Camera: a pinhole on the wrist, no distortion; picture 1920 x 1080 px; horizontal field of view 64.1 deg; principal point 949.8 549.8 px. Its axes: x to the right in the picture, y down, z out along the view. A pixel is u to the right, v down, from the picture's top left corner.
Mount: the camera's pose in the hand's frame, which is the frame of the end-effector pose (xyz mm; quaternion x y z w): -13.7 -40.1 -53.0 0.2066 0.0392 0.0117 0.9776
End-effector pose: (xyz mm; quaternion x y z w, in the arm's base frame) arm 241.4 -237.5 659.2 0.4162 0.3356 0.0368 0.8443
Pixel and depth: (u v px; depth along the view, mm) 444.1 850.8 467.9
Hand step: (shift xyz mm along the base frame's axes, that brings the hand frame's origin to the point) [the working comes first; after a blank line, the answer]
In the camera's frame: -154.3 91.9 467.9

118.8 -428.5 140.7
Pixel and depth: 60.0 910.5 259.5
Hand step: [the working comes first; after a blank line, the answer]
In the camera's frame: -150.6 61.0 259.5

-0.2 -259.1 101.6
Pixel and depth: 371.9 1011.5 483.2
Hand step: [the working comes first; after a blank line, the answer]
In the camera's frame: -182.1 145.5 483.2

129.7 -436.0 201.6
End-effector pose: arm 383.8 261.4 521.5 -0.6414 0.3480 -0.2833 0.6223
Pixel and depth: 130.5 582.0 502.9
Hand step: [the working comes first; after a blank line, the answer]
In the camera's frame: -268.7 10.6 502.9

220.9 446.0 231.4
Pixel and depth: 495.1 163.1 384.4
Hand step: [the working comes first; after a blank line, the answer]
In the camera's frame: -114.0 -96.9 384.4

182.2 231.5 276.1
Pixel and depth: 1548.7 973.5 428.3
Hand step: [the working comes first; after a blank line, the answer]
In the camera's frame: 167.3 118.3 428.3

418.3 73.3 60.2
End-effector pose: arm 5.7 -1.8 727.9 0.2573 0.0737 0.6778 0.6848
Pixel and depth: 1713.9 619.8 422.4
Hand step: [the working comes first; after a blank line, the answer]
In the camera's frame: 210.5 19.3 422.4

326.5 150.1 251.9
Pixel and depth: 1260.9 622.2 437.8
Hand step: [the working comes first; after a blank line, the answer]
In the camera's frame: 88.8 20.7 437.8

337.2 28.7 237.7
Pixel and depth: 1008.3 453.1 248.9
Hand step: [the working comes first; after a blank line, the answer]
In the camera's frame: 9.5 -15.7 248.9

213.6 -18.6 77.1
